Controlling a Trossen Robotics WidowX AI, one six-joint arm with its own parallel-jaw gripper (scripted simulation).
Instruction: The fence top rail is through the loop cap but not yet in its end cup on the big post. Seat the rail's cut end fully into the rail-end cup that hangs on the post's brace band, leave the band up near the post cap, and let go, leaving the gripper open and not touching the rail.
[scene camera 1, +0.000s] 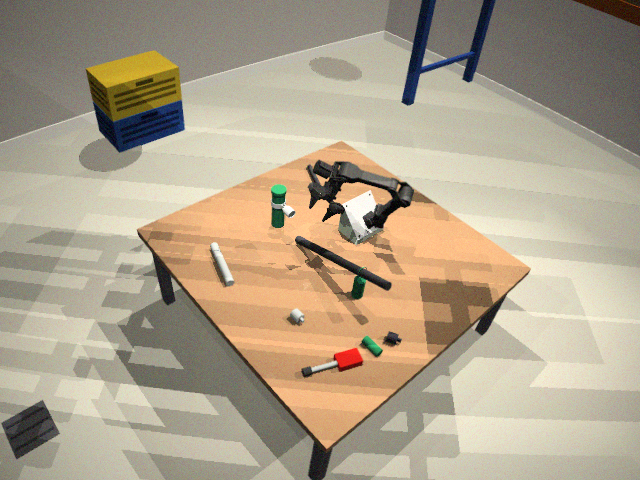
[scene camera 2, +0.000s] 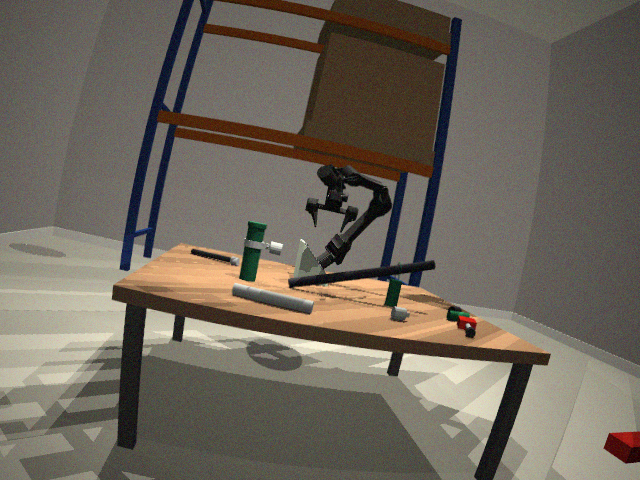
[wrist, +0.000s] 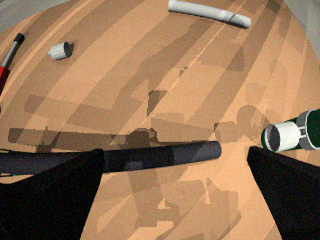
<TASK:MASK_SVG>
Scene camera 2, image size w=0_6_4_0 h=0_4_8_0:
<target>my gripper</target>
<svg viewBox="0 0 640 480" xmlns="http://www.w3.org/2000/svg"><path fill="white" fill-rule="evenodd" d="M309 197L305 210L309 211L308 213L312 215L315 227L317 225L318 209L345 214L340 233L348 222L355 221L359 211L357 207L348 206L347 209L340 208L343 202L347 202L348 192L342 193L338 189L329 189L325 204L318 203L319 199Z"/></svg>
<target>dark top rail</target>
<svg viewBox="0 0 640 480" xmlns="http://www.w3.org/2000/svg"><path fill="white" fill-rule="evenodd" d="M436 264L434 260L406 263L401 265L401 269L400 265L288 278L289 288L379 278L381 276L398 274L399 270L400 274L434 270Z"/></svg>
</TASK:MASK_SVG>
